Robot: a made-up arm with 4 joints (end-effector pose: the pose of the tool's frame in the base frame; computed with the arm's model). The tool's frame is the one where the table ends.
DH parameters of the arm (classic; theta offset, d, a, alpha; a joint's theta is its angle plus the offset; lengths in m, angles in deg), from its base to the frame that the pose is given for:
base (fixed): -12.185 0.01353 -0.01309 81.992
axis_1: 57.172 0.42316 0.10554 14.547
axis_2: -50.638 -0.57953 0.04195 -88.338
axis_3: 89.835 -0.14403 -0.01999 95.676
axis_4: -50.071 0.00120 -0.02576 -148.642
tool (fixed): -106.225 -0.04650 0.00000 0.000
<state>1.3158 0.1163 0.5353 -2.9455</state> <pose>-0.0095 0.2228 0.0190 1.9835 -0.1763 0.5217</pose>
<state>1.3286 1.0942 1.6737 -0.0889</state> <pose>-0.1463 0.2696 0.1148 1.3599 1.3255 -1.0346</pose>
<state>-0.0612 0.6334 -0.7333 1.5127</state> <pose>0.1225 0.1319 0.0521 0.8631 -1.6071 -1.1904</pose>
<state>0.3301 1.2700 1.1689 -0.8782</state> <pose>0.0113 0.2191 0.2362 1.6707 1.8660 -0.5471</pose>
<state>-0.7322 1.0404 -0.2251 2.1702</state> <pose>0.2270 0.1315 0.0288 1.5165 -1.1801 -1.0666</pose>
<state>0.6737 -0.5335 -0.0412 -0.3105</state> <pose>-0.0217 0.1184 -0.0210 -1.0618 -1.1322 0.3926</pose>
